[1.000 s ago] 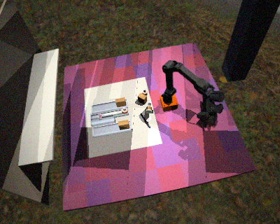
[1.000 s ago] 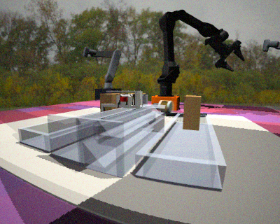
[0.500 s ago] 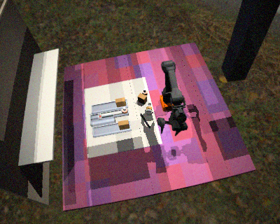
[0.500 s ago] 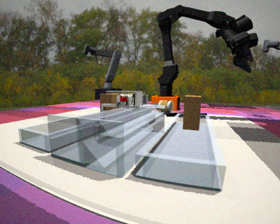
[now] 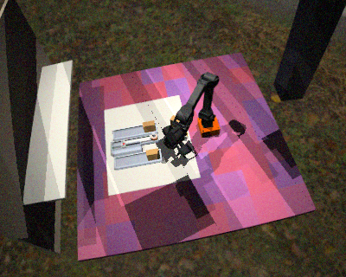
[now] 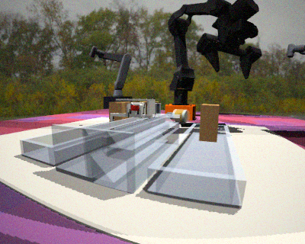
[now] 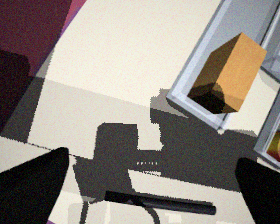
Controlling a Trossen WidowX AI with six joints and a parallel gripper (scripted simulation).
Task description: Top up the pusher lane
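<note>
Now: gripper tip 15 cm above the black stick, 8 cm to the left of it and 4 cm past it. From my gripper tip the other things lie so: lane rack (25 cm ahead, 14 cm to the right, 13 cm below).
</note>
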